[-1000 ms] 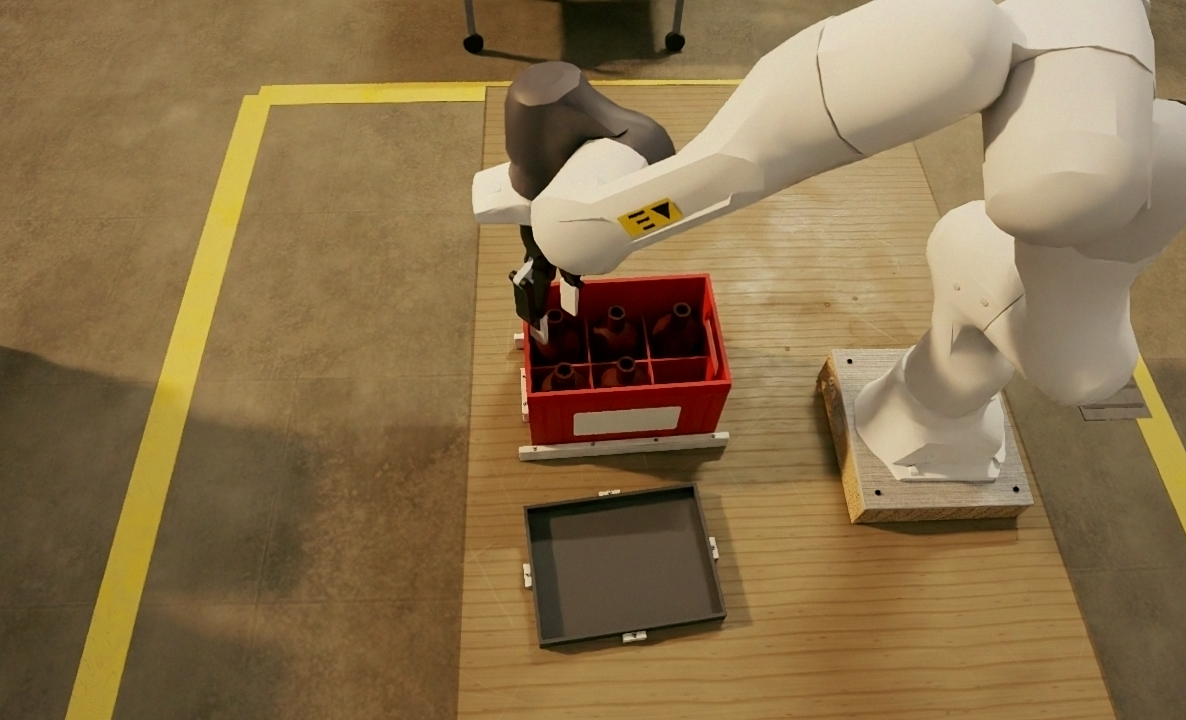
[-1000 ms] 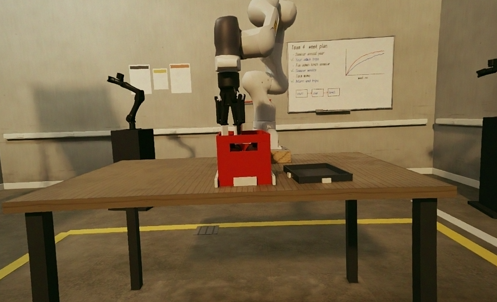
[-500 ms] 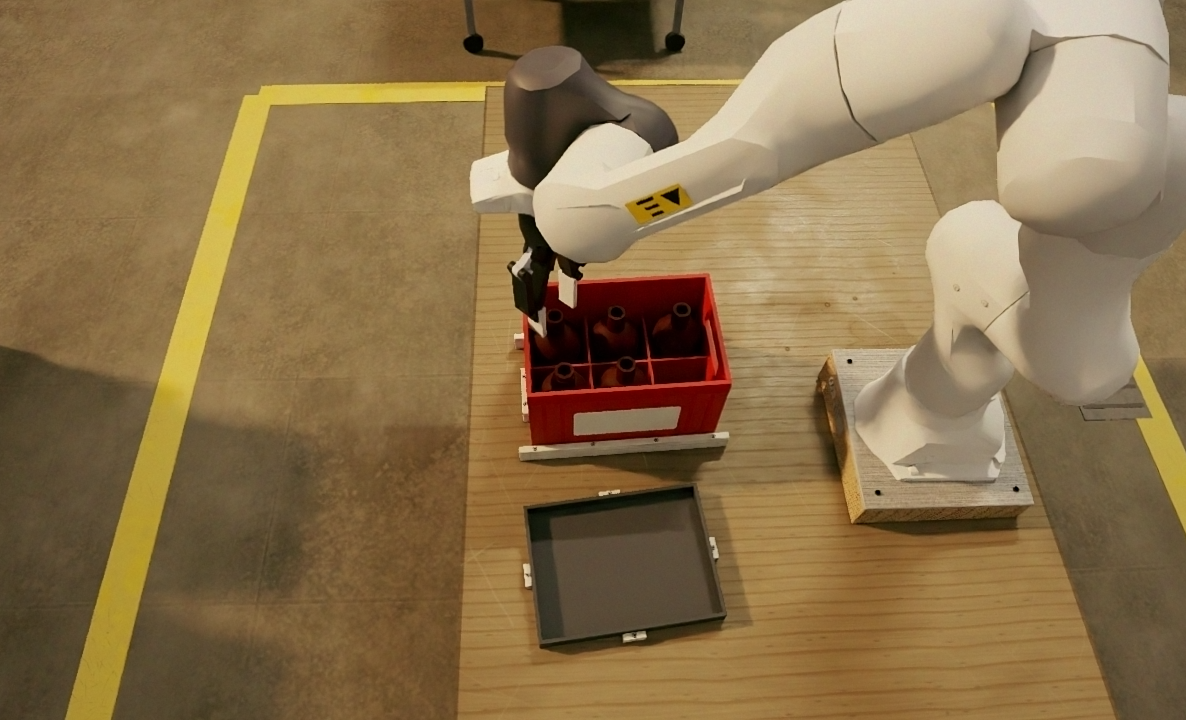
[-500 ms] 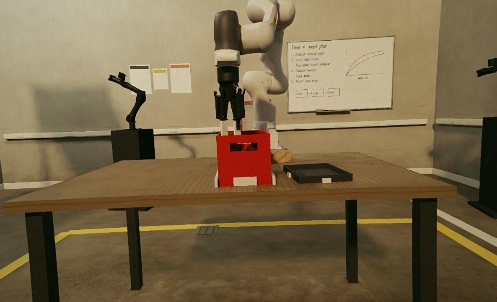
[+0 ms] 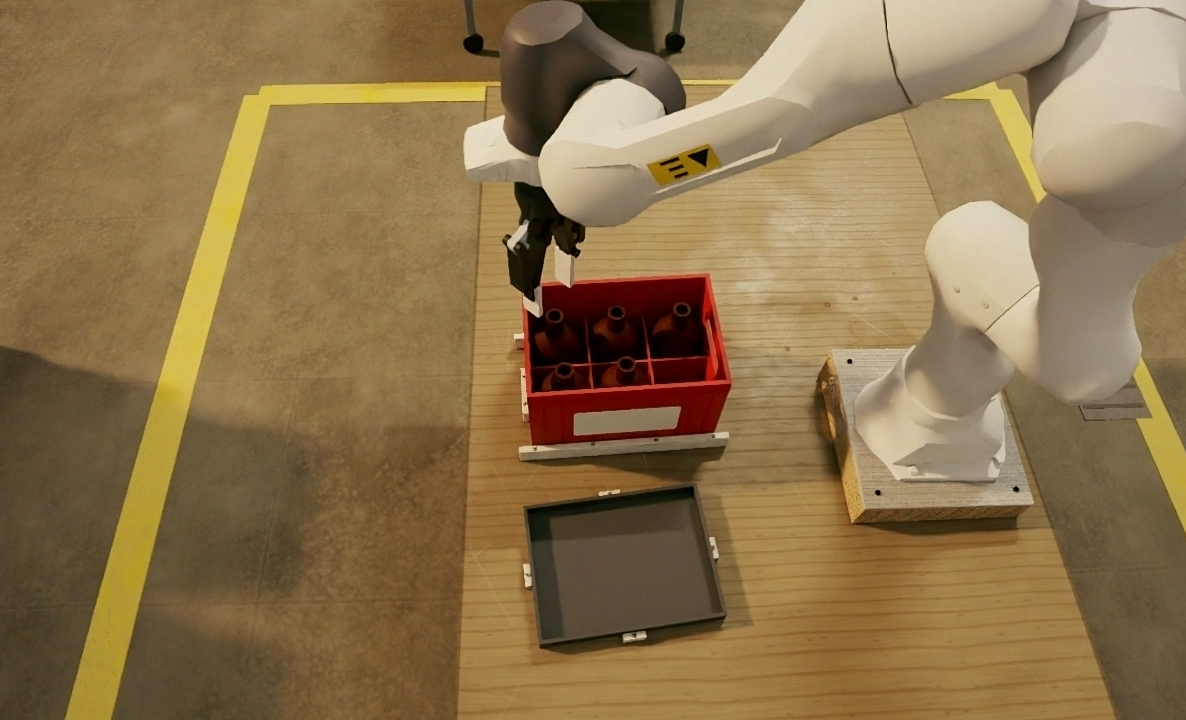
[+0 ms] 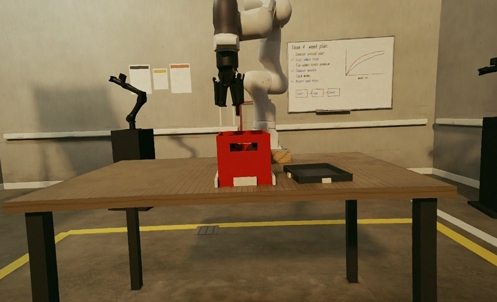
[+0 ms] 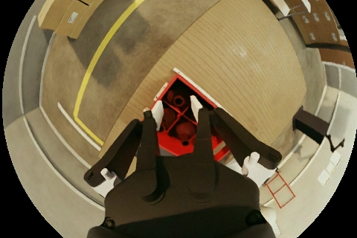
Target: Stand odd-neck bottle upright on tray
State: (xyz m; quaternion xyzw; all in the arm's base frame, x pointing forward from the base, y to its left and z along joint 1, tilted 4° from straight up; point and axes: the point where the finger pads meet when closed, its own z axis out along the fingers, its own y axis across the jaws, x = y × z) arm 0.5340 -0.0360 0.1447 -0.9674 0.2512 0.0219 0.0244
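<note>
Right now my hand is 120 mm past the glass bottle, 60 mm to the right of it and 150 mm above it. From my hand the other things lie so: crate (110 mm behind, 20 mm to the left, 150 mm below); then dark tray (150 mm behind, 290 mm to the left, 230 mm below).
</note>
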